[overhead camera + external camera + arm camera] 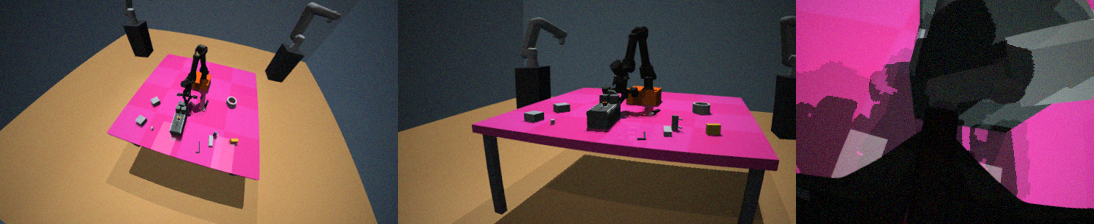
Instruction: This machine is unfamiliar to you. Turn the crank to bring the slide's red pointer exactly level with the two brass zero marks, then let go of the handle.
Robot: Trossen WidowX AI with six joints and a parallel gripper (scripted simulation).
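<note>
Right now the dark crank handle is 30 mm above my gripper tip and 20 mm behind it. From my gripper tip the other things lie so: small cube (270 mm ahead, 240 mm to the right, 40 mm below); then black-and-white stick (180 mm to the left, 50 mm behind, 40 mm below); then red pointer (160 mm ahead, 40 mm above, 30 mm to the right).
</note>
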